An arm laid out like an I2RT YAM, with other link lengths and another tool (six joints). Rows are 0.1 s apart.
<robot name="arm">
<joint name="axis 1" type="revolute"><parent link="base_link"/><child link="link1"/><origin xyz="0.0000 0.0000 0.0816"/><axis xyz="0 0 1"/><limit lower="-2.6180" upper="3.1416"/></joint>
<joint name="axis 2" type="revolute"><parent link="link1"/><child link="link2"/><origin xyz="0.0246 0.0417 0.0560"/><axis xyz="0 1 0"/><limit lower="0.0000" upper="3.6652"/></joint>
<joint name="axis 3" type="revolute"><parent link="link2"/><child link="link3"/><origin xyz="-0.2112 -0.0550 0.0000"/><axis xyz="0 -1 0"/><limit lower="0.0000" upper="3.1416"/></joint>
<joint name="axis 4" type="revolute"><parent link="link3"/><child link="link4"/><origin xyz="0.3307 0.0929 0.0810"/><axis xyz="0 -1 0"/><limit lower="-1.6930" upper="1.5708"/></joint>
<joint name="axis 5" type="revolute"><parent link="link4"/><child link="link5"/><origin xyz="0.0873 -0.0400 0.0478"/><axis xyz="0 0 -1"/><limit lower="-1.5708" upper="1.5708"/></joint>
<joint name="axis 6" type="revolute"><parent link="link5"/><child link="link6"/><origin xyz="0.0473 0.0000 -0.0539"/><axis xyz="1 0 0"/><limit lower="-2.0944" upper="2.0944"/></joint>
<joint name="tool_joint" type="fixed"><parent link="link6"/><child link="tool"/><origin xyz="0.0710 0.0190 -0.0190" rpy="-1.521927 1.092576 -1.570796"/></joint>
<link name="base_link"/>
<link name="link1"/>
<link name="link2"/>
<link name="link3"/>
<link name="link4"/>
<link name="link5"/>
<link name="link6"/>
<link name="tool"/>
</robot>
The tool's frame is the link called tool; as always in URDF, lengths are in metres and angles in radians.
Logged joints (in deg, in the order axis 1, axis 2, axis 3, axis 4, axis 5, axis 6), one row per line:
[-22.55, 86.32, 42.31, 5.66, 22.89, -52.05]
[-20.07, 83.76, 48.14, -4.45, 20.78, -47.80]
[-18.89, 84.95, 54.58, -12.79, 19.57, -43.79]
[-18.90, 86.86, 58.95, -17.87, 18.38, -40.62]
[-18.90, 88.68, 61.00, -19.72, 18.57, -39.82]
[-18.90, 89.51, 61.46, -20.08, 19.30, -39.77]
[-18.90, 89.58, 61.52, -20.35, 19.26, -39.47]
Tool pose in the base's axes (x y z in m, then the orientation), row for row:
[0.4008, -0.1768, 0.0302, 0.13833, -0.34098, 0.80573, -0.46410]
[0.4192, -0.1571, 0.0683, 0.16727, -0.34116, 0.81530, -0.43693]
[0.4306, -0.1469, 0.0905, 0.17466, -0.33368, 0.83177, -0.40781]
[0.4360, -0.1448, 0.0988, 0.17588, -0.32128, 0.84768, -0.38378]
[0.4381, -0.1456, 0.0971, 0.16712, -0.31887, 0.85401, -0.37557]
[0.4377, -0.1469, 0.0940, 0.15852, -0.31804, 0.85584, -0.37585]
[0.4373, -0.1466, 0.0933, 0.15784, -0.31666, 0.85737, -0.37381]
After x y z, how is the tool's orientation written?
As a quaternion, w x y z.
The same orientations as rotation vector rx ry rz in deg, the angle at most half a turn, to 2 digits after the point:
[-56.50, 133.50, -76.90]
[-55.62, 132.93, -71.24]
[-54.18, 135.06, -66.22]
[-52.13, 137.55, -62.28]
[-51.99, 139.25, -61.24]
[-52.10, 140.21, -61.58]
[-51.90, 140.52, -61.26]

